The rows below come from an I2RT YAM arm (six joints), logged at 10 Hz.
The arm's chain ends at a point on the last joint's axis. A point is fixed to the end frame.
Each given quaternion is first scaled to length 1.
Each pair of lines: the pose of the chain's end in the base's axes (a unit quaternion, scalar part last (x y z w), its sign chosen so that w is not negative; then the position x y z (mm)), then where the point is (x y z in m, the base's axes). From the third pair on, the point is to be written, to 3 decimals.
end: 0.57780 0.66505 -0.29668 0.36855 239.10 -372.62 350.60
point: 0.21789 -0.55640 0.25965
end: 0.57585 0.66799 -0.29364 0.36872 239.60 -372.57 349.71
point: 0.21996 -0.55614 0.25799
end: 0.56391 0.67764 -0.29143 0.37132 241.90 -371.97 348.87
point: 0.227 -0.556 0.258
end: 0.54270 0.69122 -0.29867 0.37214 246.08 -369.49 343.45
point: 0.236 -0.556 0.256
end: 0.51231 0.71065 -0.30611 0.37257 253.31 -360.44 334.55
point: 0.251 -0.549 0.252
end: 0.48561 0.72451 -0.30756 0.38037 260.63 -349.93 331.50
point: 0.267 -0.540 0.253
